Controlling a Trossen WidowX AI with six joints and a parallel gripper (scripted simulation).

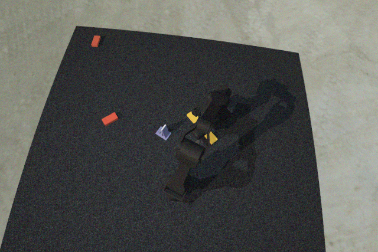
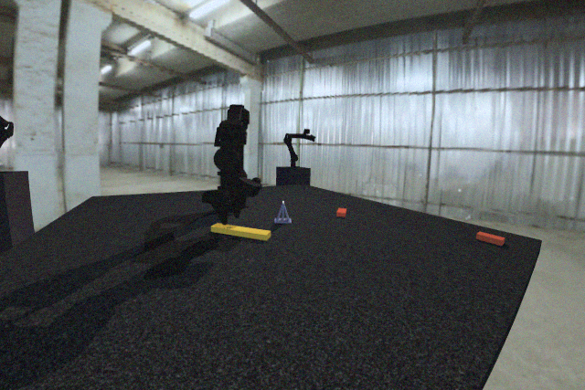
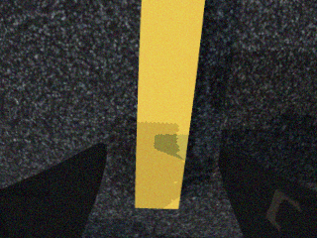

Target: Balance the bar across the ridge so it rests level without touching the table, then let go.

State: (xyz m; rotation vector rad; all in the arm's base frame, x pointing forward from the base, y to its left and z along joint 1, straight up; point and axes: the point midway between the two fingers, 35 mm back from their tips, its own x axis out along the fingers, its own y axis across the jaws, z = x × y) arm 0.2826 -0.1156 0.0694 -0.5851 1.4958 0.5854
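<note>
Now: the yellow bar 20 mm ahead of my gripper tip, 20 mm to the left of it and 30 mm below it.
</note>
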